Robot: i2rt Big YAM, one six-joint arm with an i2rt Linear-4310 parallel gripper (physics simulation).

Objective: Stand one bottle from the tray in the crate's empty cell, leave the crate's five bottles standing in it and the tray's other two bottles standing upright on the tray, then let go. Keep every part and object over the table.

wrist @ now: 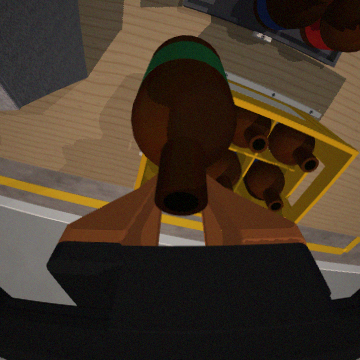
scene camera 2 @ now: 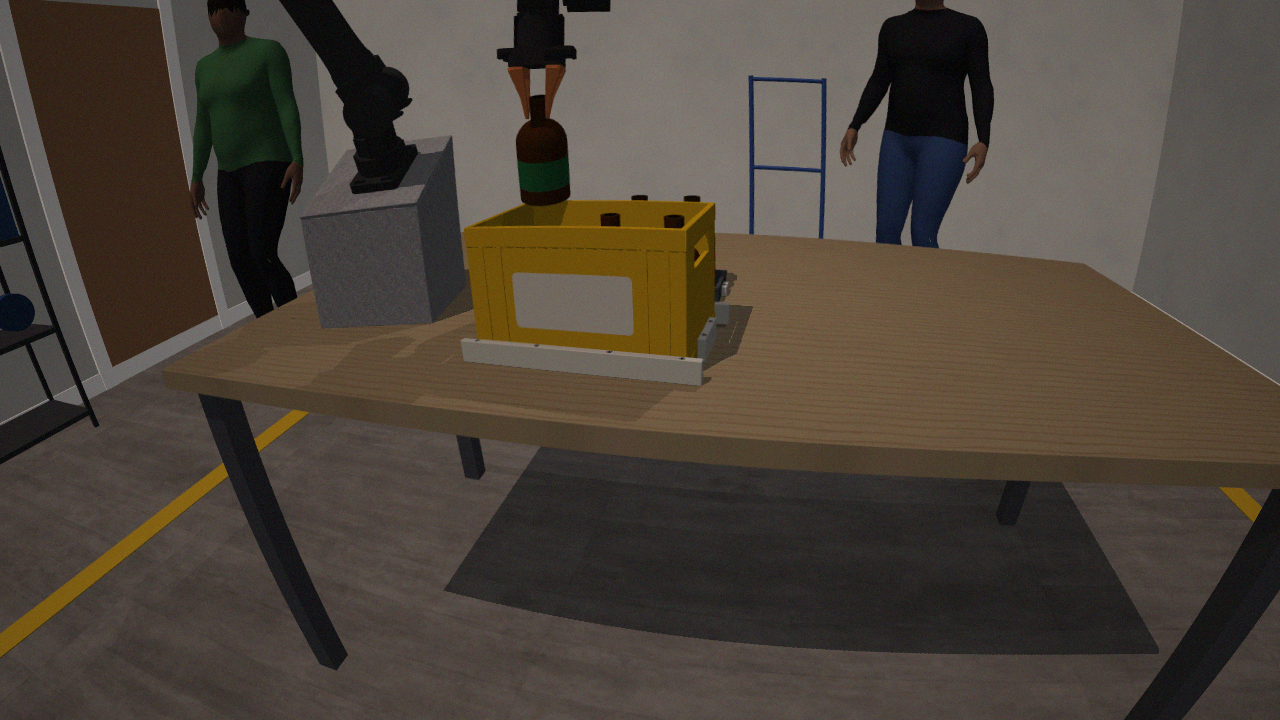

Labels:
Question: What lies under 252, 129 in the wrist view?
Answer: A red-labelled bottle.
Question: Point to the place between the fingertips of my gripper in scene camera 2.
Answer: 537, 118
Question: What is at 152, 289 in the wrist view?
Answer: My gripper.

